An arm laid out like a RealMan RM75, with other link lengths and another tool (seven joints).
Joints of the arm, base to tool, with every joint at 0 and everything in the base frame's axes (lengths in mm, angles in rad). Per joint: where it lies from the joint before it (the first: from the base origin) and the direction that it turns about. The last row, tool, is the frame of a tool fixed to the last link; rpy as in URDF.
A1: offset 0 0 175.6 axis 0 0 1
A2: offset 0 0 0 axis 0 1 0
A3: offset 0 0 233 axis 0 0 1
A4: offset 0 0 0 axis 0 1 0
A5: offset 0 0 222.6 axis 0 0 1
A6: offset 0 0 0 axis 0 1 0
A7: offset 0 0 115.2 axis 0 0 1
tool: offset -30 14 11 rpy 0.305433 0 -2.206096
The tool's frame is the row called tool.
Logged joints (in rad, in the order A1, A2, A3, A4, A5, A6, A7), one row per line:
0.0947, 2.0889, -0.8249, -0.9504, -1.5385, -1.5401, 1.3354
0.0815, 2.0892, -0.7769, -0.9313, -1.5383, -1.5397, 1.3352
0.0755, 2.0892, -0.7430, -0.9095, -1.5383, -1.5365, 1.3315
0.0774, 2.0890, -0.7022, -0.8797, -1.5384, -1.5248, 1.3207
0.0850, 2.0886, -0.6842, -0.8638, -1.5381, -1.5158, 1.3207
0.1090, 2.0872, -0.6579, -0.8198, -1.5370, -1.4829, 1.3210
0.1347, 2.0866, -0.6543, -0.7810, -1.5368, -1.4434, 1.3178
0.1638, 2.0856, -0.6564, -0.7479, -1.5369, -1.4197, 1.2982
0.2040, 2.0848, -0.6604, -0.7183, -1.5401, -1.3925, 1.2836
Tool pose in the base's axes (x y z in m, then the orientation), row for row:
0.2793, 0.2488, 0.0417, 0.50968, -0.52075, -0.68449, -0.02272
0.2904, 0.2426, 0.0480, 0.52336, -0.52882, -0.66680, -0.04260
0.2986, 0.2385, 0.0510, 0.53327, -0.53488, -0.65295, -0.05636
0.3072, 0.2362, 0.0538, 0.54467, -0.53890, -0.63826, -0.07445
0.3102, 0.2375, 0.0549, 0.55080, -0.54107, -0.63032, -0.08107
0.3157, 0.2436, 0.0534, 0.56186, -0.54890, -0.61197, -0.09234
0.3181, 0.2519, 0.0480, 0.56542, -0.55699, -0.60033, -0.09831
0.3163, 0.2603, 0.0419, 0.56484, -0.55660, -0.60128, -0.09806
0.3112, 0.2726, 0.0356, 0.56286, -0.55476, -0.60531, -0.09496
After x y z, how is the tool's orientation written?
As a quaternion, w x y z.
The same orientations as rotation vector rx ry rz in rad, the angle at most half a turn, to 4 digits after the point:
-1.2541, -1.6484, -0.0547
-1.2660, -1.5964, -0.1020
-1.2751, -1.5566, -0.1344
-1.2785, -1.5142, -0.1766
-1.2803, -1.4915, -0.1918
-1.2928, -1.4413, -0.2175
-1.3099, -1.4118, -0.2312
-1.3093, -1.4144, -0.2307
-1.3060, -1.4251, -0.2236

